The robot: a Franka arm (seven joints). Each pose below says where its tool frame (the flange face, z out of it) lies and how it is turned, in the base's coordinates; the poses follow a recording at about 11 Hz.
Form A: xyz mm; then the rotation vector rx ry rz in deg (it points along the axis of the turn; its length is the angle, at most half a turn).
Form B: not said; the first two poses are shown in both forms.
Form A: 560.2 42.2 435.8 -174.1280 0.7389 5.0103
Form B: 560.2 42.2 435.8 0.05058 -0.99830 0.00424 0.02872
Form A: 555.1 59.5 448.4 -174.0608 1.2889 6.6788
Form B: 555.1 59.5 448.4 0.05065 -0.99795 0.00739 0.03829
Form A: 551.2 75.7 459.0 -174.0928 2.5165 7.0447
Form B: 551.2 75.7 459.0 0.05013 -0.99782 0.01442 0.04038
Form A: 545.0 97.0 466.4 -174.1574 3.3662 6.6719
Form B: 545.0 97.0 466.4 0.04957 -0.99785 0.01929 0.03823
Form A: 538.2 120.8 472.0 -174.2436 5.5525 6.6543
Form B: 538.2 120.8 472.0 0.04834 -0.99760 0.03179 0.03810
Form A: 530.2 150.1 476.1 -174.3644 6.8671 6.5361
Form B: 530.2 150.1 476.1 0.04692 -0.99743 0.03928 0.03739
